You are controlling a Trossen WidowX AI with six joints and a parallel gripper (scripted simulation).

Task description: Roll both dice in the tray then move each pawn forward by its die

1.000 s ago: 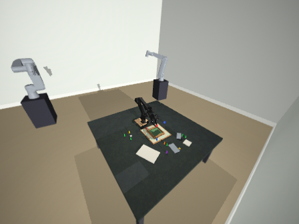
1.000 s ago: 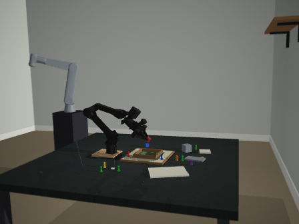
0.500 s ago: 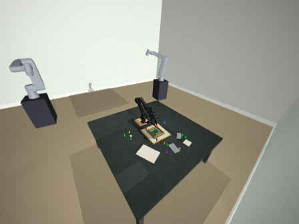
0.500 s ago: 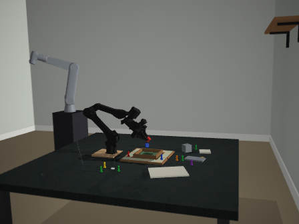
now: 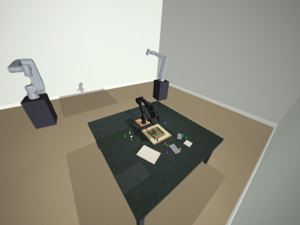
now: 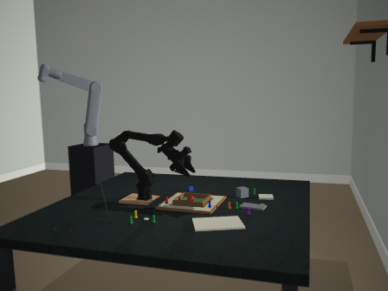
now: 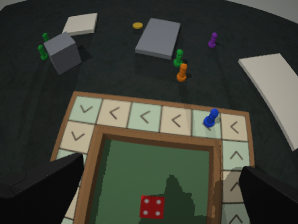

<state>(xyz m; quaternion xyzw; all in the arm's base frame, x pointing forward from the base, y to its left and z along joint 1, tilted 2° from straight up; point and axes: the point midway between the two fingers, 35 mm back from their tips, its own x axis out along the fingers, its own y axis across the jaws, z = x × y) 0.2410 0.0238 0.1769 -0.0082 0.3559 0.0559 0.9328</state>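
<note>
My gripper tip is 130 mm above the red pawn, 110 mm past it and 80 mm to the left of it. From my gripper tip the other things lie so: green tray: 150 mm below; blue pawn: 130 mm below, 120 mm ahead, 60 mm to the right; grey cube: 210 mm to the left, 200 mm ahead, 130 mm below.
</note>
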